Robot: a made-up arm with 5 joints. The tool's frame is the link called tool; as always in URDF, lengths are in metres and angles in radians. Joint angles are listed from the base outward.
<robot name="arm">
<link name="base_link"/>
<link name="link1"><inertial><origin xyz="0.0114 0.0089 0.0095"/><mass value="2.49"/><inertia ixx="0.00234" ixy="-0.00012" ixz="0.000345" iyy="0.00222" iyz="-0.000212" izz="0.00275"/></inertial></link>
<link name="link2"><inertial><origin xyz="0.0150 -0.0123 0.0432"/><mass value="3.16"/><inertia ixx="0.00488" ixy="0" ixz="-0.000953" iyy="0.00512" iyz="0" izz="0.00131"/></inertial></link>
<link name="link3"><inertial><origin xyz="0.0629 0.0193 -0.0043"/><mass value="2.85"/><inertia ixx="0.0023" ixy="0" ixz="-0.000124" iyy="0.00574" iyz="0" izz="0.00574"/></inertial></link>
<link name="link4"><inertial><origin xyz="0.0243 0.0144 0.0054"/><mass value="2.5"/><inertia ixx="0.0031" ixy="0.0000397" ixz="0" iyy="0.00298" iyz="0" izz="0.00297"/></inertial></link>
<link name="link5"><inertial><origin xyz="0.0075 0.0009 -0.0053"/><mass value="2.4"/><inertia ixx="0.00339" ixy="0" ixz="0" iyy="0.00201" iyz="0" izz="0.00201"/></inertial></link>
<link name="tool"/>
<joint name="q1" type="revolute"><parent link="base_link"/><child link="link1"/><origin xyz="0.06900 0.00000 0.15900"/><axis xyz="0 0 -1"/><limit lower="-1.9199" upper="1.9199"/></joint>
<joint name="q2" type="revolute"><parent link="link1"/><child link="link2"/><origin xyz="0.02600 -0.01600 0.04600"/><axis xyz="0 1 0"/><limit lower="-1.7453" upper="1.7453"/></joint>
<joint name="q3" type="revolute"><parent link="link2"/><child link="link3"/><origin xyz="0.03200 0.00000 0.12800"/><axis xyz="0 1 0"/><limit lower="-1.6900" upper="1.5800"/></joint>
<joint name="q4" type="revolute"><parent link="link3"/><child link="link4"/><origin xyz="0.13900 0.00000 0.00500"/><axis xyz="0 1 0"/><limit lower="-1.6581" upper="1.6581"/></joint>
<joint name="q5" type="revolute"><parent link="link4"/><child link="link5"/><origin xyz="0.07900 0.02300 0.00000"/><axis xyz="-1 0 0"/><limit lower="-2.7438" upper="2.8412"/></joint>
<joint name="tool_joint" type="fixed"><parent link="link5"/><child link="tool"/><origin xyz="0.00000 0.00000 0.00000" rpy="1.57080 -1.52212 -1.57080"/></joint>
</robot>
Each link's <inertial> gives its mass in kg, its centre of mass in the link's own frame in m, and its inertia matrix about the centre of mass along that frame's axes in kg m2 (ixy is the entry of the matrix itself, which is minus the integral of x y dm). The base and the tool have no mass. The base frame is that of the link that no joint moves.
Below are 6 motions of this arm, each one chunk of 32 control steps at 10 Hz.
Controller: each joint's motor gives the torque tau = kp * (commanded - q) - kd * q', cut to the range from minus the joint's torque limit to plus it. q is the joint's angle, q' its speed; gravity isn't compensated. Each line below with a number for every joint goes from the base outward.
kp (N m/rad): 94 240 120 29 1.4
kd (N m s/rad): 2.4 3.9 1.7 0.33 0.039
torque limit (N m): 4.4 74 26 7.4 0.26
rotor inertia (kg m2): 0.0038 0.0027 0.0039 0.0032 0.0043
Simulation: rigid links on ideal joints. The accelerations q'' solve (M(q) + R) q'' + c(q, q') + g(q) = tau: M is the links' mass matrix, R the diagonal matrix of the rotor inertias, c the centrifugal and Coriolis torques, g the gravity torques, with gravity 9.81 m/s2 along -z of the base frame. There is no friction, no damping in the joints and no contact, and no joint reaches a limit. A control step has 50 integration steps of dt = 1/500 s. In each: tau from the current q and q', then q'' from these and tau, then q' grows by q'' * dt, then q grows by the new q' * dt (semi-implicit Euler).
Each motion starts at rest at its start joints. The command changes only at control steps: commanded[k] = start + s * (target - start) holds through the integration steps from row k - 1 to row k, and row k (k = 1, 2, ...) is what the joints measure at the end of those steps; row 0 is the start. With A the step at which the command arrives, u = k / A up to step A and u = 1 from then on. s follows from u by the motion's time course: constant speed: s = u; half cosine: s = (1 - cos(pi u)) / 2; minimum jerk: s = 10 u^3 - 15 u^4 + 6 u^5; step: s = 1 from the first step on.
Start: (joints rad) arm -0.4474 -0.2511 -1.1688 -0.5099 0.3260
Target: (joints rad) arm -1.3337 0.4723 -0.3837 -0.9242 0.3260
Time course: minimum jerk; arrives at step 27
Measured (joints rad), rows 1 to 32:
1: -0.4480 -0.2487 -1.1666 -0.5478 0.3295
2: -0.4507 -0.2487 -1.1662 -0.5504 0.3347
3: -0.4578 -0.2418 -1.1583 -0.5508 0.3353
4: -0.4705 -0.2267 -1.1414 -0.5517 0.3321
5: -0.4899 -0.2059 -1.1183 -0.5553 0.3293
6: -0.5167 -0.1802 -1.0897 -0.5634 0.3292
7: -0.5513 -0.1480 -1.0539 -0.5737 0.3304
8: -0.5936 -0.1084 -1.0098 -0.5840 0.3311
9: -0.6419 -0.0624 -0.9586 -0.5949 0.3304
10: -0.6945 -0.0123 -0.9030 -0.6084 0.3289
11: -0.7509 0.0405 -0.8446 -0.6248 0.3276
12: -0.8102 0.0957 -0.7838 -0.6425 0.3264
13: -0.8713 0.1523 -0.7216 -0.6606 0.3246
14: -0.9332 0.2088 -0.6600 -0.6795 0.3221
15: -0.9945 0.2631 -0.6010 -0.7000 0.3195
16: -1.0538 0.3144 -0.5458 -0.7213 0.3174
17: -1.1097 0.3621 -0.4946 -0.7421 0.3158
18: -1.1608 0.4055 -0.4484 -0.7618 0.3144
19: -1.2062 0.4435 -0.4081 -0.7805 0.3133
20: -1.2450 0.4755 -0.3743 -0.7977 0.3124
21: -1.2767 0.5016 -0.3470 -0.8127 0.3120
22: -1.3011 0.5217 -0.3260 -0.8249 0.3119
23: -1.3183 0.5360 -0.3112 -0.8343 0.3121
24: -1.3289 0.5449 -0.3021 -0.8414 0.3123
25: -1.3340 0.5492 -0.2978 -0.8460 0.3129
26: -1.3350 0.5504 -0.2967 -0.8484 0.3137
27: -1.3339 0.5499 -0.2972 -0.8495 0.3148
28: -1.3329 0.5496 -0.2976 -0.8498 0.3159
29: -1.3332 0.5499 -0.2972 -0.8492 0.3162
30: -1.3339 0.5502 -0.2970 -0.8489 0.3151
31: -1.3342 0.5500 -0.2972 -0.8492 0.3140
32: -1.3338 0.5498 -0.2974 -0.8495 0.3144

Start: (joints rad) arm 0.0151 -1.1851 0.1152 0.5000 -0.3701
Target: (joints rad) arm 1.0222 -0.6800 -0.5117 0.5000 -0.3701
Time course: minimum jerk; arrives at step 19
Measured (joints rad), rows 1 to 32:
1: 0.0163 -1.2034 0.1720 0.6078 -0.3527
2: 0.0260 -1.1758 0.1840 0.5967 -0.3083
3: 0.0471 -1.1802 0.1471 0.5696 -0.3029
4: 0.0830 -1.1667 0.1149 0.5566 -0.3392
5: 0.1358 -1.1293 0.0977 0.5699 -0.3548
6: 0.2041 -1.0911 0.0592 0.5699 -0.3284
7: 0.2851 -1.0549 -0.0017 0.5544 -0.3099
8: 0.3758 -1.0092 -0.0606 0.5510 -0.3246
9: 0.4734 -0.9546 -0.1154 0.5568 -0.3399
10: 0.5733 -0.9022 -0.1763 0.5578 -0.3321
11: 0.6705 -0.8549 -0.2409 0.5547 -0.3199
12: 0.7608 -0.8093 -0.2987 0.5558 -0.3222
13: 0.8411 -0.7667 -0.3469 0.5611 -0.3302
14: 0.9079 -0.7321 -0.3882 0.5651 -0.3301
15: 0.9590 -0.7073 -0.4223 0.5668 -0.3255
16: 0.9939 -0.6904 -0.4458 0.5691 -0.3262
17: 1.0137 -0.6800 -0.4583 0.5729 -0.3310
18: 1.0215 -0.6758 -0.4632 0.5759 -0.3334
19: 1.0223 -0.6758 -0.4646 0.5765 -0.3328
20: 1.0222 -0.6764 -0.4654 0.5757 -0.3330
21: 1.0222 -0.6762 -0.4651 0.5760 -0.3339
22: 1.0222 -0.6758 -0.4646 0.5767 -0.3339
23: 1.0222 -0.6758 -0.4646 0.5765 -0.3330
24: 1.0222 -0.6761 -0.4650 0.5761 -0.3329
25: 1.0222 -0.6762 -0.4650 0.5761 -0.3335
26: 1.0222 -0.6760 -0.4648 0.5764 -0.3338
27: 1.0222 -0.6759 -0.4647 0.5764 -0.3334
28: 1.0222 -0.6760 -0.4649 0.5763 -0.3331
29: 1.0222 -0.6761 -0.4650 0.5762 -0.3333
30: 1.0222 -0.6760 -0.4649 0.5763 -0.3336
31: 1.0222 -0.6760 -0.4648 0.5764 -0.3335
32: 1.0222 -0.6760 -0.4648 0.5763 -0.3332

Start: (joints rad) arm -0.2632 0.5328 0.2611 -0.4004 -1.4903
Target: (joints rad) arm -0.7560 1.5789 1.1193 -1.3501 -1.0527
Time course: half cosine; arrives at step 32
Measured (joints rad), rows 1 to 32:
1: -0.2631 0.6053 0.3247 -0.3154 -1.4811
2: -0.2678 0.6416 0.3800 -0.2617 -1.3736
3: -0.2768 0.6149 0.3229 -0.3660 -1.3042
4: -0.2834 0.6238 0.3293 -0.3874 -1.4166
5: -0.2927 0.6764 0.3896 -0.3420 -1.4852
6: -0.3078 0.6973 0.4004 -0.3804 -1.3816
7: -0.3236 0.7103 0.3970 -0.4434 -1.3084
8: -0.3389 0.7542 0.4373 -0.4495 -1.3536
9: -0.3576 0.7982 0.4756 -0.4691 -1.3744
10: -0.3781 0.8288 0.4902 -0.5286 -1.3291
11: -0.3986 0.8707 0.5210 -0.5682 -1.2984
12: -0.4211 0.9213 0.5636 -0.5964 -1.2901
13: -0.4446 0.9645 0.5931 -0.6491 -1.2730
14: -0.4675 1.0092 0.6241 -0.7015 -1.2565
15: -0.4917 1.0602 0.6648 -0.7419 -1.2409
16: -0.5164 1.1083 0.7004 -0.7923 -1.2153
17: -0.5399 1.1547 0.7335 -0.8465 -1.1936
18: -0.5637 1.2035 0.7713 -0.8927 -1.1810
19: -0.5871 1.2504 0.8067 -0.9416 -1.1636
20: -0.6093 1.2948 0.8393 -0.9920 -1.1430
21: -0.6309 1.3387 0.8729 -1.0369 -1.1262
22: -0.6512 1.3801 0.9043 -1.0811 -1.1108
23: -0.6701 1.4183 0.9327 -1.1240 -1.0964
24: -0.6875 1.4541 0.9600 -1.1620 -1.0833
25: -0.7032 1.4864 0.9844 -1.1973 -1.0706
26: -0.7171 1.5149 1.0056 -1.2293 -1.0595
27: -0.7291 1.5397 1.0242 -1.2565 -1.0508
28: -0.7390 1.5602 1.0393 -1.2798 -1.0435
29: -0.7467 1.5763 1.0508 -1.2985 -1.0376
30: -0.7522 1.5879 1.0589 -1.3122 -1.0336
31: -0.7554 1.5947 1.0632 -1.3214 -1.0313
32: -0.7561 1.5968 1.0637 -1.3255 -1.0310

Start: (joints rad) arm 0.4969 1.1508 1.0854 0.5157 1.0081
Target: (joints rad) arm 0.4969 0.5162 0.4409 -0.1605 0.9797
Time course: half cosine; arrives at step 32
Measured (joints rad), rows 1 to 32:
1: 0.4969 1.1655 1.0112 0.4104 1.0306
2: 0.4972 1.1575 0.9998 0.4034 1.1083
3: 0.4965 1.1595 1.0323 0.4503 1.1174
4: 0.4969 1.1439 0.9967 0.4013 1.0449
5: 0.4973 1.1290 0.9786 0.3829 1.0312
6: 0.4968 1.1184 0.9824 0.3922 1.0645
7: 0.4968 1.0983 0.9549 0.3586 1.0709
8: 0.4970 1.0770 0.9324 0.3348 1.0600
9: 0.4969 1.0575 0.9206 0.3251 1.0470
10: 0.4970 1.0328 0.8945 0.2961 1.0365
11: 0.4970 1.0066 0.8688 0.2693 1.0384
12: 0.4969 0.9812 0.8485 0.2499 1.0397
13: 0.4969 0.9533 0.8221 0.2222 1.0291
14: 0.4970 0.9243 0.7950 0.1944 1.0183
15: 0.4969 0.8960 0.7708 0.1708 1.0131
16: 0.4969 0.8668 0.7445 0.1441 1.0081
17: 0.4969 0.8373 0.7177 0.1170 1.0017
18: 0.4969 0.8088 0.6929 0.0927 0.9945
19: 0.4969 0.7807 0.6680 0.0679 0.9869
20: 0.4969 0.7532 0.6434 0.0433 0.9807
21: 0.4969 0.7271 0.6205 0.0208 0.9757
22: 0.4969 0.7024 0.5988 -0.0006 0.9704
23: 0.4969 0.6791 0.5782 -0.0211 0.9647
24: 0.4969 0.6578 0.5595 -0.0395 0.9601
25: 0.4969 0.6386 0.5427 -0.0560 0.9564
26: 0.4969 0.6216 0.5278 -0.0707 0.9530
27: 0.4969 0.6070 0.5150 -0.0831 0.9501
28: 0.4969 0.5950 0.5047 -0.0931 0.9477
29: 0.4969 0.5857 0.4968 -0.1007 0.9459
30: 0.4969 0.5792 0.4913 -0.1057 0.9446
31: 0.4969 0.5757 0.4885 -0.1081 0.9440
32: 0.4969 0.5750 0.4883 -0.1077 0.9438

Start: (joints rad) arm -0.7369 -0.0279 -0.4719 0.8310 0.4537
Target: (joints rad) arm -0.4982 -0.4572 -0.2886 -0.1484 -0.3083
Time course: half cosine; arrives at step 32
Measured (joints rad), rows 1 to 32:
1: -0.7362 0.0231 -0.3889 0.9117 0.4462
2: -0.7346 0.0623 -0.3362 0.9400 0.4165
3: -0.7316 0.0123 -0.3952 0.8705 0.3973
4: -0.7266 -0.0155 -0.4129 0.8462 0.4079
5: -0.7214 0.0073 -0.3686 0.8606 0.4057
6: -0.7157 0.0026 -0.3560 0.8440 0.3694
7: -0.7082 -0.0315 -0.3790 0.7879 0.3343
8: -0.6998 -0.0492 -0.3747 0.7586 0.3210
9: -0.6911 -0.0518 -0.3504 0.7408 0.3054
10: -0.6816 -0.0695 -0.3439 0.7018 0.2714
11: -0.6711 -0.0977 -0.3483 0.6495 0.2335
12: -0.6604 -0.1179 -0.3398 0.6085 0.2040
13: -0.6495 -0.1331 -0.3240 0.5719 0.1764
14: -0.6379 -0.1550 -0.3164 0.5245 0.1428
15: -0.6261 -0.1811 -0.3132 0.4714 0.1056
16: -0.6145 -0.2037 -0.3047 0.4236 0.0702
17: -0.6029 -0.2236 -0.2929 0.3790 0.0374
18: -0.5912 -0.2456 -0.2845 0.3307 0.0047
19: -0.5799 -0.2692 -0.2789 0.2801 -0.0293
20: -0.5691 -0.2908 -0.2716 0.2330 -0.0633
21: -0.5586 -0.3101 -0.2628 0.1898 -0.0948
22: -0.5487 -0.3290 -0.2553 0.1475 -0.1234
23: -0.5395 -0.3478 -0.2498 0.1058 -0.1509
24: -0.5310 -0.3649 -0.2444 0.0676 -0.1778
25: -0.5234 -0.3796 -0.2383 0.0343 -0.2022
26: -0.5167 -0.3926 -0.2330 0.0047 -0.2226
27: -0.5109 -0.4042 -0.2290 -0.0218 -0.2398
28: -0.5061 -0.4140 -0.2257 -0.0440 -0.2550
29: -0.5025 -0.4213 -0.2226 -0.0609 -0.2674
30: -0.4999 -0.4262 -0.2199 -0.0726 -0.2756
31: -0.4984 -0.4292 -0.2182 -0.0796 -0.2796
32: -0.4981 -0.4301 -0.2175 -0.0819 -0.2804

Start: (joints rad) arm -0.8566 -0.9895 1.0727 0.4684 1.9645
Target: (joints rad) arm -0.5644 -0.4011 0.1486 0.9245 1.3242
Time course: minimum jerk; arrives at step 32
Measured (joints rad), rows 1 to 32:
1: -0.8565 -0.9724 1.1771 0.5685 1.9506
2: -0.8562 -0.9704 1.1868 0.5755 1.8469
3: -0.8534 -0.9802 1.1205 0.4995 1.8261
4: -0.8515 -0.9668 1.1492 0.5538 1.9218
5: -0.8478 -0.9568 1.1446 0.5665 1.9200
6: -0.8410 -0.9511 1.0992 0.5388 1.8517
7: -0.8337 -0.9331 1.0910 0.5691 1.8304
8: -0.8249 -0.9134 1.0678 0.5859 1.8243
9: -0.8139 -0.8943 1.0222 0.5846 1.8091
10: -0.8017 -0.8680 0.9899 0.6094 1.7871
11: -0.7882 -0.8391 0.9505 0.6310 1.7471
12: -0.7733 -0.8098 0.8992 0.6448 1.7075
13: -0.7576 -0.7764 0.8522 0.6701 1.6812
14: -0.7412 -0.7415 0.8021 0.6952 1.6503
15: -0.7242 -0.7065 0.7467 0.7172 1.6104
16: -0.7070 -0.6702 0.6935 0.7439 1.5712
17: -0.6899 -0.6339 0.6403 0.7706 1.5347
18: -0.6731 -0.5988 0.5863 0.7955 1.5000
19: -0.6568 -0.5644 0.5351 0.8214 1.4665
20: -0.6415 -0.5316 0.4865 0.8464 1.4331
21: -0.6271 -0.5013 0.4403 0.8695 1.4017
22: -0.6140 -0.4733 0.3984 0.8914 1.3743
23: -0.6024 -0.4483 0.3609 0.9115 1.3504
24: -0.5923 -0.4266 0.3279 0.9290 1.3290
25: -0.5838 -0.4082 0.3001 0.9443 1.3109
26: -0.5770 -0.3932 0.2776 0.9572 1.2965
27: -0.5718 -0.3818 0.2601 0.9674 1.2858
28: -0.5681 -0.3735 0.2476 0.9751 1.2783
29: -0.5659 -0.3681 0.2395 0.9805 1.2737
30: -0.5647 -0.3653 0.2350 0.9839 1.2713
31: -0.5644 -0.3642 0.2333 0.9855 1.2708
32: -0.5644 -0.3640 0.2331 0.9861 1.2712

